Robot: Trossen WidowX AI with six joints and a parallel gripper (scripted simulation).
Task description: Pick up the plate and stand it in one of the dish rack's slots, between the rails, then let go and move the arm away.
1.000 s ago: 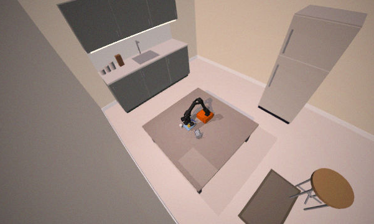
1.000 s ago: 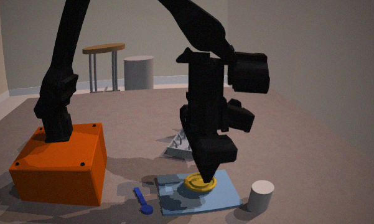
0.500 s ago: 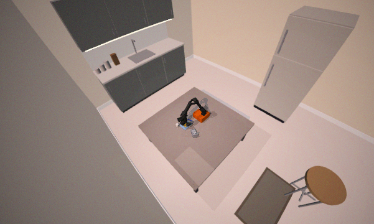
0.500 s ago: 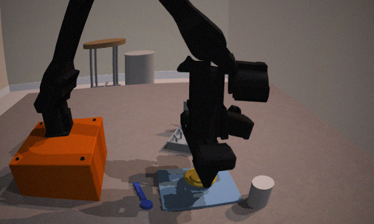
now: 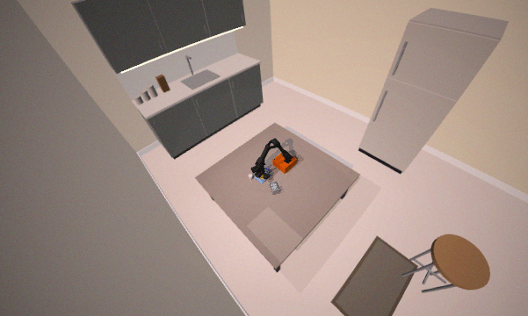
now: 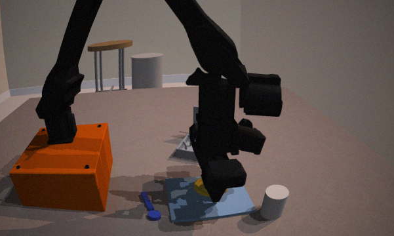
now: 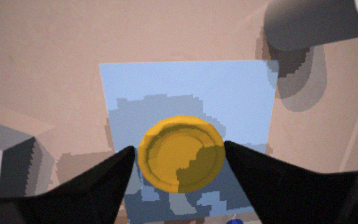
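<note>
Now: gripper tip 1 cm past the light blue mat, 1 cm to the left of it and 1 cm above it. Also, from my gripper tip: blue spoon: 12 cm behind, 3 cm to the right; then yellow plate: 1 cm above; then white cup: 9 cm ahead, 9 cm to the right, 2 cm above.
</note>
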